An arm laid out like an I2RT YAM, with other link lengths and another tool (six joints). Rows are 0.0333 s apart.
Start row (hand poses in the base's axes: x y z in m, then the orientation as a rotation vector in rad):
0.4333 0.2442 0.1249 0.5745 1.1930 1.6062
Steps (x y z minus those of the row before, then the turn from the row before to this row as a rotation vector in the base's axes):
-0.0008 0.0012 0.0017 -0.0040 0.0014 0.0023
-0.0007 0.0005 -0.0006 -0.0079 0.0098 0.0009
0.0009 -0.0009 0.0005 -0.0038 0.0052 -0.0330
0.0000 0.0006 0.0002 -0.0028 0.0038 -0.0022
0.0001 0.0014 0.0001 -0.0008 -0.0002 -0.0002
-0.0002 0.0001 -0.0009 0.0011 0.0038 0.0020
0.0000 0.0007 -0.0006 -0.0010 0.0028 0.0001
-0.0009 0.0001 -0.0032 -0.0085 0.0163 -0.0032
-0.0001 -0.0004 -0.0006 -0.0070 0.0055 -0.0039
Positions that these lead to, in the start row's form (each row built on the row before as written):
0.4325 0.2454 0.1266 0.5720 1.1981 1.6053
0.4318 0.2459 0.1260 0.5750 1.2116 1.5995
0.4327 0.2450 0.1265 0.5942 1.2029 1.5686
0.4327 0.2456 0.1267 0.5967 1.2067 1.5643
0.4328 0.2470 0.1268 0.5961 1.2070 1.5636
0.4326 0.2471 0.1259 0.5990 1.2100 1.5655
0.4326 0.2478 0.1253 0.6007 1.2129 1.5645
0.4317 0.2479 0.1221 0.6107 1.2296 1.5538
0.4316 0.2475 0.1215 0.6129 1.2368 1.5449

